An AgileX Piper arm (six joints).
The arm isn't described. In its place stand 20 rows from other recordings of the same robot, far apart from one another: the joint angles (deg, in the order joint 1, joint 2, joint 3, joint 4, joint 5, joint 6), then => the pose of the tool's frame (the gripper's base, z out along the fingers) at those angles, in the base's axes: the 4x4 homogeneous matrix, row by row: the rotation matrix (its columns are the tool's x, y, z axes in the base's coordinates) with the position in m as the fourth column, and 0 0 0 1 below.
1.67 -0.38 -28.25 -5.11 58.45 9.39 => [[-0.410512 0.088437 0.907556 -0.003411], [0.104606 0.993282 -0.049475 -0.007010], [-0.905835 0.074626 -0.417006 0.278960], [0 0 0 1]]
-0.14 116.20 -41.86 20.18 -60.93 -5.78 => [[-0.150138 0.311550 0.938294 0.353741], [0.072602 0.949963 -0.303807 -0.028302], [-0.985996 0.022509 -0.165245 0.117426], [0 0 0 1]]
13.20 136.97 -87.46 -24.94 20.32 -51.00 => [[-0.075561 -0.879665 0.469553 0.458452], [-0.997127 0.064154 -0.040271 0.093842], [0.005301 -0.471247 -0.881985 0.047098], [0 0 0 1]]
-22.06 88.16 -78.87 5.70 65.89 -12.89 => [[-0.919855 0.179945 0.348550 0.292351], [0.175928 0.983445 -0.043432 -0.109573], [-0.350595 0.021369 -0.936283 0.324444], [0 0 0 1]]
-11.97 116.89 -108.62 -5.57 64.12 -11.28 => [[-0.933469 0.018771 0.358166 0.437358], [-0.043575 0.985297 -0.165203 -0.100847], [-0.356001 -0.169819 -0.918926 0.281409], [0 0 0 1]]
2.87 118.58 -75.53 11.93 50.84 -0.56 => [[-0.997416 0.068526 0.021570 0.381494], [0.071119 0.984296 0.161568 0.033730], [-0.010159 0.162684 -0.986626 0.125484], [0 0 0 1]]
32.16 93.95 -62.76 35.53 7.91 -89.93 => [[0.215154 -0.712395 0.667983 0.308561], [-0.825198 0.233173 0.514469 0.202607], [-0.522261 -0.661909 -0.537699 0.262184], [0 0 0 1]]
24.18 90.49 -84.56 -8.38 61.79 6.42 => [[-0.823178 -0.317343 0.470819 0.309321], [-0.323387 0.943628 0.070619 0.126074], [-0.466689 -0.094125 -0.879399 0.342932], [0 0 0 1]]
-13.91 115.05 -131.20 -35.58 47.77 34.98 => [[-0.240543 0.655593 0.715777 0.434467], [0.209824 0.755114 -0.621110 -0.147990], [-0.947688 0.000783 -0.319196 0.444404], [0 0 0 1]]
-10.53 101.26 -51.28 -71.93 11.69 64.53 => [[-0.769868 0.211630 0.602093 0.335889], [0.020727 0.951212 -0.307840 -0.080264], [-0.637867 -0.224517 -0.736694 0.163680], [0 0 0 1]]
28.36 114.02 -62.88 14.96 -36.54 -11.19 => [[-0.166442 -0.333754 0.927850 0.383461], [-0.071690 0.942581 0.326192 0.191097], [-0.983442 -0.012226 -0.180812 0.183195], [0 0 0 1]]
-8.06 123.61 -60.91 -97.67 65.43 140.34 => [[-0.162217 0.967258 0.195186 0.355432], [0.257345 0.232431 -0.937950 -0.133171], [-0.952607 -0.101921 -0.286623 0.110521], [0 0 0 1]]
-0.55 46.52 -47.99 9.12 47.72 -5.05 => [[-0.656001 -0.066374 0.751836 0.148792], [0.025605 0.993595 0.110059 0.009244], [-0.754326 0.091450 -0.650100 0.345412], [0 0 0 1]]
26.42 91.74 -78.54 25.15 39.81 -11.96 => [[-0.712013 -0.507013 0.485774 0.311524], [-0.206590 0.812464 0.545181 0.182426], [-0.671088 0.287820 -0.683228 0.327905], [0 0 0 1]]
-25.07 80.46 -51.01 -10.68 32.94 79.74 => [[0.194675 0.872102 0.448931 0.247949], [0.945884 -0.045770 -0.321261 -0.126113], [-0.259625 0.487178 -0.833818 0.248232], [0 0 0 1]]
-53.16 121.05 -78.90 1.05 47.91 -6.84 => [[-0.679395 0.731104 0.062522 0.240649], [0.728586 0.682253 -0.060774 -0.319151], [-0.087088 0.004264 -0.996192 0.120448], [0 0 0 1]]
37.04 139.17 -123.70 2.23 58.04 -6.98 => [[-0.677035 -0.683612 0.272578 0.415528], [-0.637440 0.729817 0.247059 0.317342], [-0.367824 -0.006484 -0.929873 0.169837], [0 0 0 1]]
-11.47 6.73 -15.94 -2.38 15.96 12.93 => [[0.009530 0.211912 0.977242 0.051449], [0.186483 0.959765 -0.209941 -0.011500], [-0.982412 0.184240 -0.030371 0.274531], [0 0 0 1]]
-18.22 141.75 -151.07 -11.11 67.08 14.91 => [[-0.664511 0.541270 0.515221 0.505867], [0.408199 0.840430 -0.356443 -0.183520], [-0.625939 -0.026548 -0.779420 0.279886], [0 0 0 1]]
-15.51 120.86 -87.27 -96.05 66.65 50.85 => [[-0.922291 0.361846 0.135819 0.406171], [-0.087121 0.147731 -0.985183 -0.198939], [-0.376549 -0.920458 -0.104726 0.235378], [0 0 0 1]]
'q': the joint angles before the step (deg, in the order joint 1, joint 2, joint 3, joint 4, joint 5, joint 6). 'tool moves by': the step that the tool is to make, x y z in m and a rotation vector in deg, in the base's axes. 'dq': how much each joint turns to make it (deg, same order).
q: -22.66, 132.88, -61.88, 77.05, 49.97, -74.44
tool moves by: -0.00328, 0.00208, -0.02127, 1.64, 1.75, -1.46
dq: 0.00, 3.68, 0.00, 2.89, -0.06, -1.89
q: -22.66, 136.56, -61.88, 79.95, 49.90, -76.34
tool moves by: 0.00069, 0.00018, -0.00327, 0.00, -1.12, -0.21
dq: 0.00, 0.67, 0.00, 1.81, 0.06, -2.27
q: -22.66, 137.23, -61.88, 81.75, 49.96, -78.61
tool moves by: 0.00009, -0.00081, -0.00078, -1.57, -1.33, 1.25
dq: 0.00, 0.00, 0.00, 0.00, -0.72, -2.29
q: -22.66, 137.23, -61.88, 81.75, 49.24, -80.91
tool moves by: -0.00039, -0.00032, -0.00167, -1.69, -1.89, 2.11
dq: 0.00, 0.19, 0.00, -0.05, -0.45, -3.38
